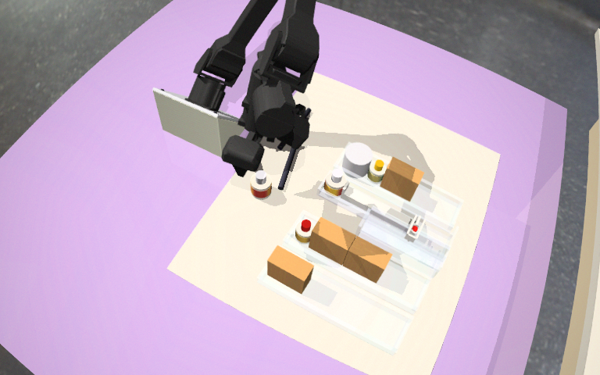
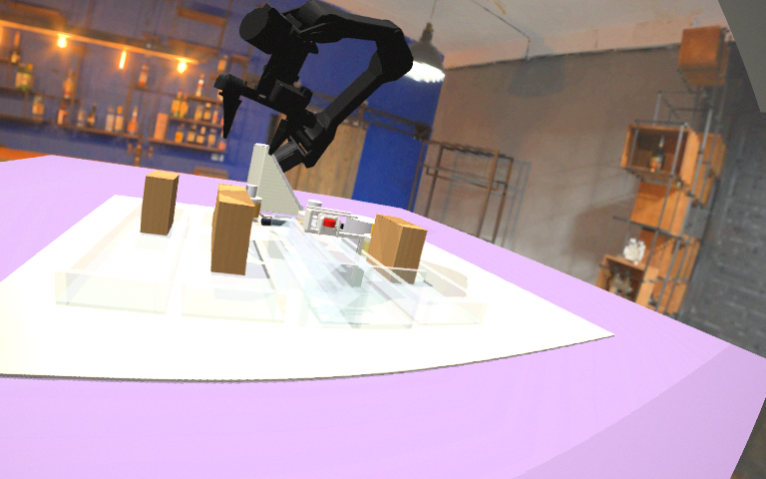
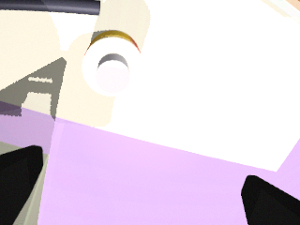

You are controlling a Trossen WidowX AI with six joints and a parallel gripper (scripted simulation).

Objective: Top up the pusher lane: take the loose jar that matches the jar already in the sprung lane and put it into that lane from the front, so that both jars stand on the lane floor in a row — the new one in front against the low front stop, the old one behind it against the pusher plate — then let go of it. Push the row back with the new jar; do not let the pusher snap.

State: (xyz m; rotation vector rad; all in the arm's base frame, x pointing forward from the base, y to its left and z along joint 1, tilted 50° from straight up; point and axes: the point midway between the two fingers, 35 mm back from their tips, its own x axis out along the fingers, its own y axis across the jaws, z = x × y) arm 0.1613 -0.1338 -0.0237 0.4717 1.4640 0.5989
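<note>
The grey cylinder lies 180 mm ahead of my gripper tip, 150 mm to the left of it and 100 mm below it. The rest, counted from my gripper tip: red-capped jar (140 mm ahead, 90 mm below, 50 mm to the right); clear sprung lane (300 mm ahead, 110 mm below, 30 mm to the left).
</note>
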